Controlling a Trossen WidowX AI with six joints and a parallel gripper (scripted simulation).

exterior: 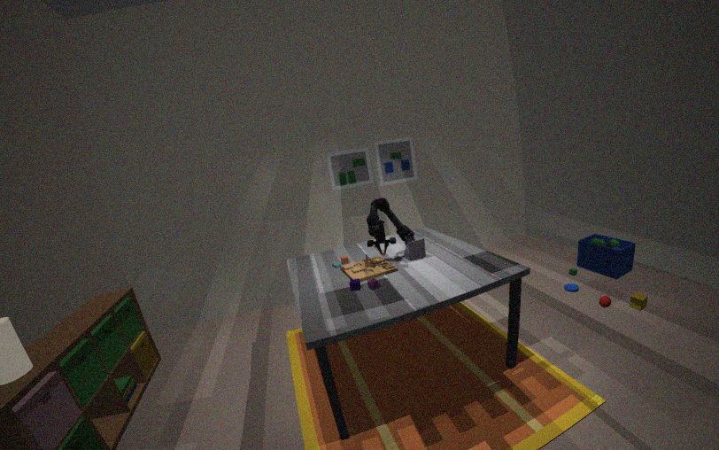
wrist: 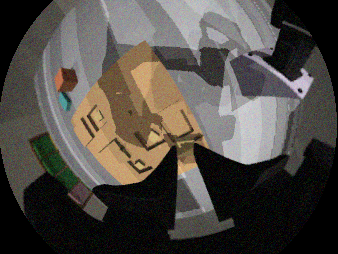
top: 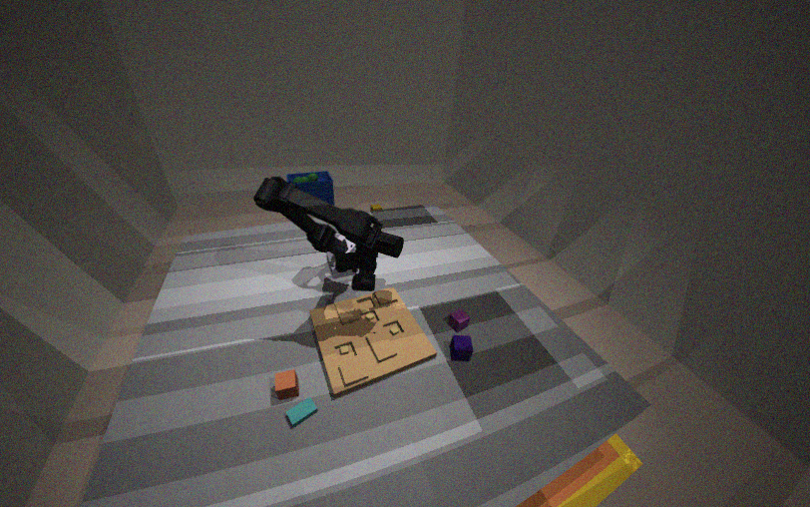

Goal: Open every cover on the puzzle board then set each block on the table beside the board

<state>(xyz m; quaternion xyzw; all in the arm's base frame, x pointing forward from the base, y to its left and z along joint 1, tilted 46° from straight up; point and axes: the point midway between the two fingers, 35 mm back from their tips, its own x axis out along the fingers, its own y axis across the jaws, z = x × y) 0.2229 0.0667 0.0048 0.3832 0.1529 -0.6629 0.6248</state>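
My gripper tip is 110 mm short of the tan puzzle board, 10 mm to the left of it and 70 mm above it. From my gripper tip the other things lie so: magenta block 160 mm ahead, 260 mm to the left, 70 mm below; orange block 220 mm ahead, 260 mm to the right, 70 mm below; purple block 250 mm ahead, 220 mm to the left, 70 mm below.
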